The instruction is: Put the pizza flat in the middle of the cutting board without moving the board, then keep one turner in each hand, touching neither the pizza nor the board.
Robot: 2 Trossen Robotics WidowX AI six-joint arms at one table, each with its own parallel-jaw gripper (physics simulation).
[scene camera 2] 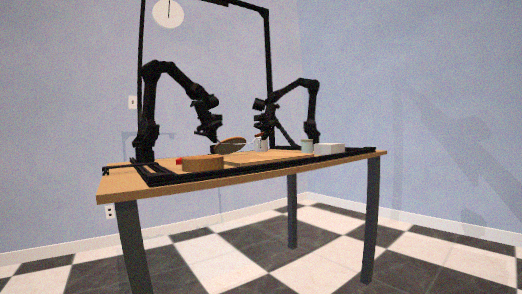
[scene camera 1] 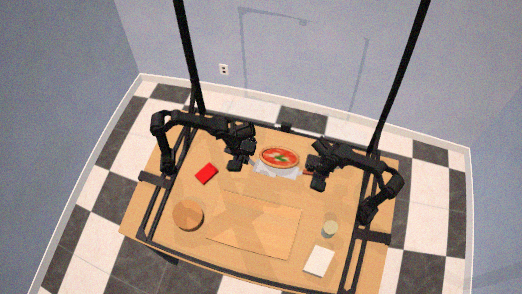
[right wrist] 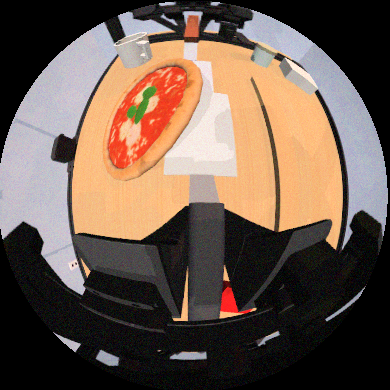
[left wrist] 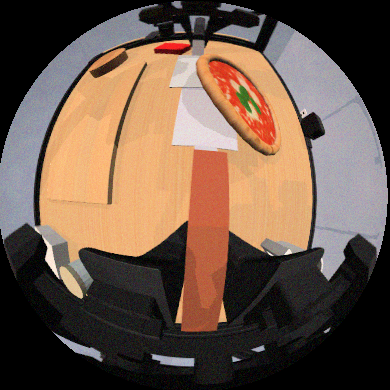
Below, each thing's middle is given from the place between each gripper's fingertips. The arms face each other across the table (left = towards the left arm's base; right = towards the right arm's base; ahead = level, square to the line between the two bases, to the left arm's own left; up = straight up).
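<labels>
Brown-handled turner (left wrist: 198, 123): 5 cm to the right of my left hand, 1 cm behind it, 2 cm above it. Counted likewise from my left hand, the pizza (scene camera 1: 278, 157) is 17 cm to the right of it, 7 cm behind it and 2 cm below it; the white mug (right wrist: 133, 50) is 8 cm to the left of it, 13 cm behind it and 3 cm below it; the jar (left wrist: 74, 275) is 13 cm to the left of it, 21 cm ahead of it and 4 cm below it. By its middle, the brown-handled turner is nearer to my left hand than to my right hand.
From my right hand, the pizza is 12 cm to the left, 7 cm behind and 2 cm below; the brown-handled turner is 23 cm to the left, 1 cm behind and 2 cm above; the black-handled turner (right wrist: 205, 148) is 1 cm to the left and 3 cm above; the cutting board (scene camera 2: 245, 160) is 10 cm to the left, 25 cm ahead and 7 cm below. By its middle, the pizza is nearer to my right hand than to my left hand.
</labels>
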